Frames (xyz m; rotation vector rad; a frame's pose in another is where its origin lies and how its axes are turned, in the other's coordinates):
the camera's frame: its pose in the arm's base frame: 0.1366 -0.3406 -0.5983 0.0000 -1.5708 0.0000
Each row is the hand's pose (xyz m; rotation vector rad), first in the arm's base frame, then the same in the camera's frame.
Working: the arm's base frame: its pose in the camera's frame: 0.5983 0.3406 0.1366 0.0000 1.5708 0.0000

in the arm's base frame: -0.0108 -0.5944 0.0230 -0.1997 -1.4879 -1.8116
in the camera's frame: 0.6213 -0.2538 0.1474 -1.2506 -0.3163 -1.0023
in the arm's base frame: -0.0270 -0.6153 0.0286 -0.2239 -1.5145 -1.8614
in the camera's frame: 0.6269 -0.2747 0.1636 -1.2888 -0.3656 -1.0121
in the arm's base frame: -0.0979 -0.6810 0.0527 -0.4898 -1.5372 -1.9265
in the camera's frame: 0.6510 -0.3404 0.2345 -1.4808 -0.4413 -0.8805
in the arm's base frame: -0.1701 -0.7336 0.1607 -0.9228 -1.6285 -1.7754
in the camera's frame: 0.7590 -0.3930 0.3067 -1.6307 -0.5344 -0.5153
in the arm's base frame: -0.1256 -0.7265 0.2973 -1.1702 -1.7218 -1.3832
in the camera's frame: 0.8956 -0.3859 0.2622 -1.5356 -0.5356 -0.1281
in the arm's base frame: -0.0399 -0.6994 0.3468 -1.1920 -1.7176 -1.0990
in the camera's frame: 0.9451 -0.3588 0.1765 -1.3894 -0.4531 0.0564
